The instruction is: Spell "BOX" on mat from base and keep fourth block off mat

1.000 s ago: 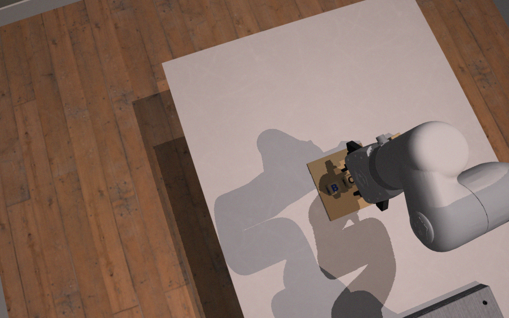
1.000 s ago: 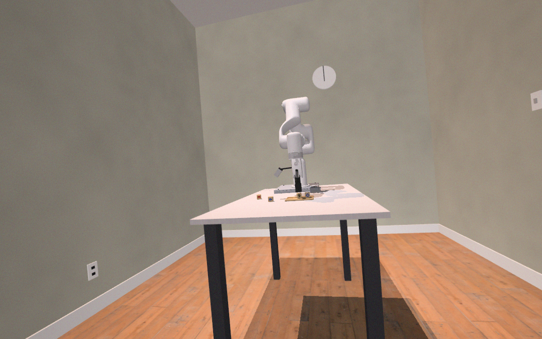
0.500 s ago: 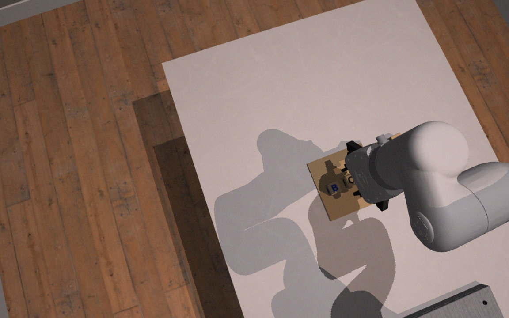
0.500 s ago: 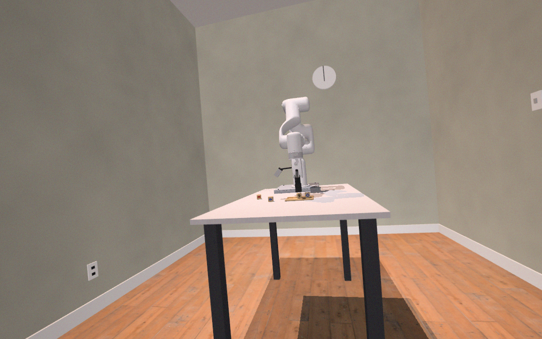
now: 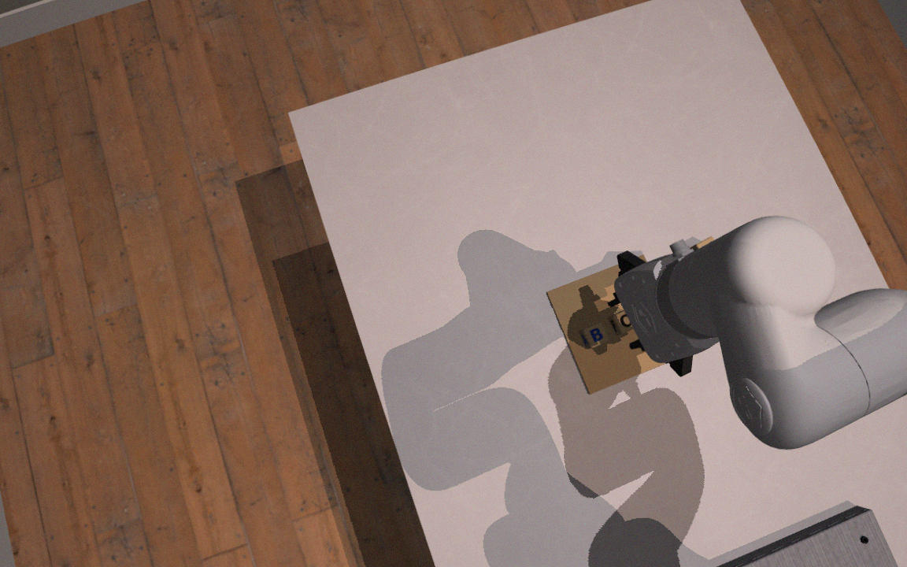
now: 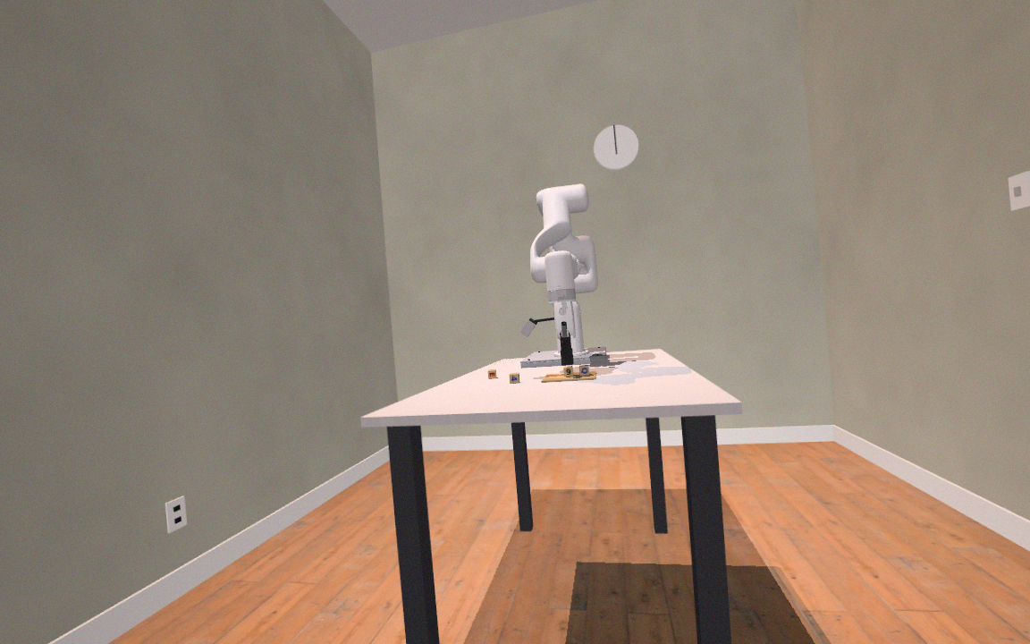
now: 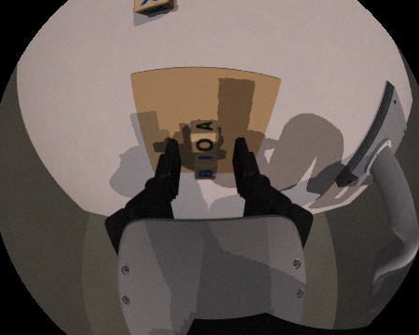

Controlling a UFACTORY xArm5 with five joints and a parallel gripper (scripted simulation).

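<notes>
Right now the tan mat is 50 mm below my hand.
</notes>
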